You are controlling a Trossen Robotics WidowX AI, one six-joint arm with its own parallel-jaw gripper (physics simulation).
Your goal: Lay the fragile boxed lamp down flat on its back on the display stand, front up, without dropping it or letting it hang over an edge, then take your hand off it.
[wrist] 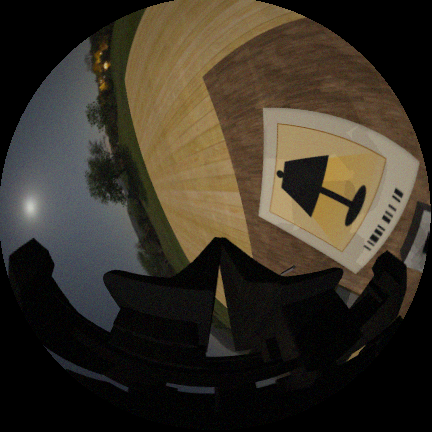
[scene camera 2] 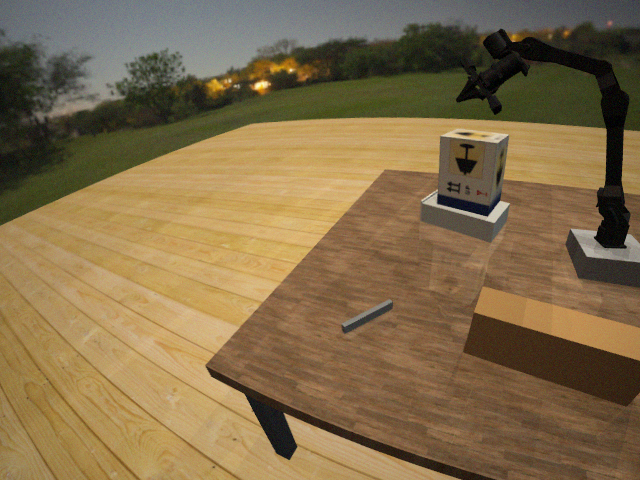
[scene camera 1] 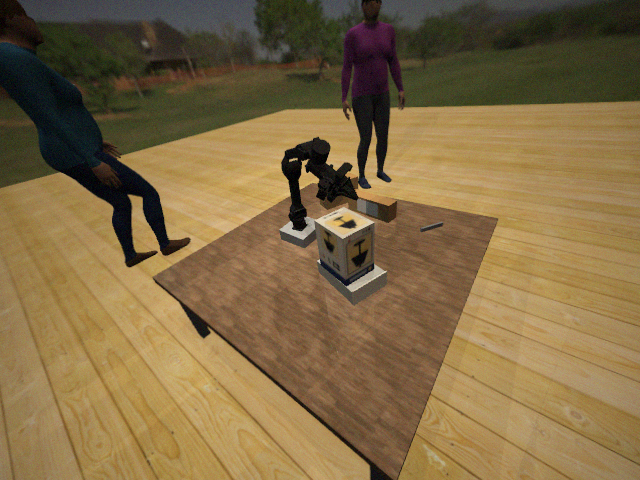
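Seen in the pictures: gripper, fingertip midpoint: (wrist: 218, 242) (scene camera 2: 456, 101) (scene camera 1: 357, 199); arm's base, link origin: (scene camera 2: 609, 242) (scene camera 1: 299, 226).
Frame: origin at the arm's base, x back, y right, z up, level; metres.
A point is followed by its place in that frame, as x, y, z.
The boxed lamp (scene camera 1: 345, 248) @(-0.427, 0.317, 0.184) (scene camera 2: 466, 173) @(-0.407, 0.150, 0.126) (wrist: 325, 180) @(-0.382, 0.233, 0.230) is a white box with lamp pictures and a dark blue band at its bottom. It stands on end on the low white-grey display stand (scene camera 1: 369, 290) @(-0.499, 0.277, -0.036) (scene camera 2: 454, 224) @(-0.431, 0.132, -0.041). The lamp pictures on the sides seen in the scene views are upside down. Its top face, with a lamp picture and a barcode, fills the right of the wrist view, where the stand does not show. My gripper (scene camera 1: 356, 197) @(-0.441, 0.224, 0.332) (scene camera 2: 458, 100) @(-0.441, 0.224, 0.332) (wrist: 218, 242) @(-0.441, 0.224, 0.332) is shut and empty. It is tilted downward above the box, apart from it.
The brown table (scene camera 1: 268, 304) @(-0.134, 0.479, -0.066) (scene camera 2: 320, 372) @(-0.703, -0.456, -0.066) also bears a long cardboard-coloured block (scene camera 1: 385, 207) @(-0.392, -0.293, 0.028) (scene camera 2: 547, 335) @(-0.316, -0.401, 0.041), another block behind the gripper, a thin grey bar (scene camera 1: 431, 226) @(-0.641, -0.292, -0.048) (scene camera 2: 367, 316) @(-0.641, -0.307, -0.048) and the arm's base (scene camera 1: 297, 237) @(-0.037, 0.084, -0.008) (scene camera 2: 599, 266) @(-0.065, -0.090, -0.021). Two people (scene camera 1: 372, 62) (scene camera 1: 67, 118) are beyond the table.
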